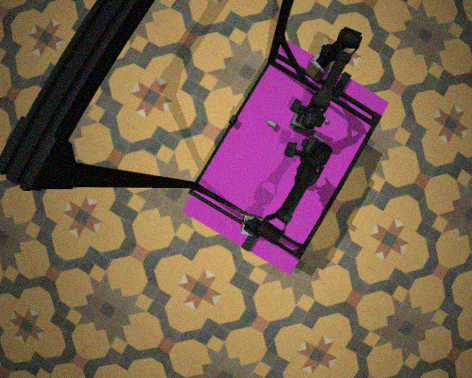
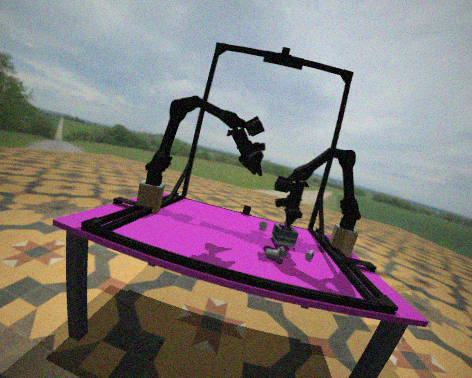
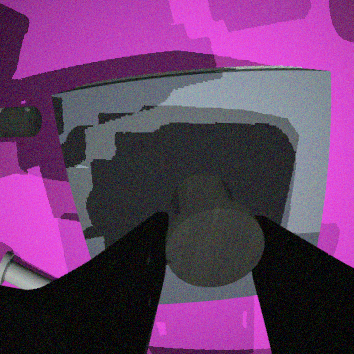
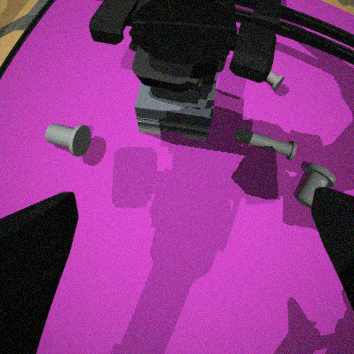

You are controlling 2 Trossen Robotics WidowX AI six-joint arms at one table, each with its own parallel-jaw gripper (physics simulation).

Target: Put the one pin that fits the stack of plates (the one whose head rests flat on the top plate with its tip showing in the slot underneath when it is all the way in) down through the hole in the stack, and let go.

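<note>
The plate stack (image 2: 285, 236) (image 3: 311, 120) (image 4: 172, 119) is a squarish grey block on the table. My left gripper (image 2: 292, 223) (image 3: 208, 225) is low over it, shut on a pin (image 3: 215, 252). The pin's round head is up between the fingers and its shank points down at the shadowed middle of the top plate. A short length of shank shows above the plate. The hole and pin tip are hidden, so I cannot tell how deep the pin is. The head is not flat on the plate. My right gripper (image 2: 259, 173) (image 4: 198, 203) is open and empty, high above the table.
A short wide-headed pin (image 1: 272, 123) (image 2: 263, 225) (image 4: 67, 138) lies apart from the stack. Across from it lie a slender pin (image 3: 19, 121) (image 4: 270, 144), a thick pin (image 2: 273, 253) (image 4: 314, 184) and a partly hidden pin (image 2: 309, 255) (image 3: 27, 276) (image 4: 274, 80). The left arm reaches over the stack.
</note>
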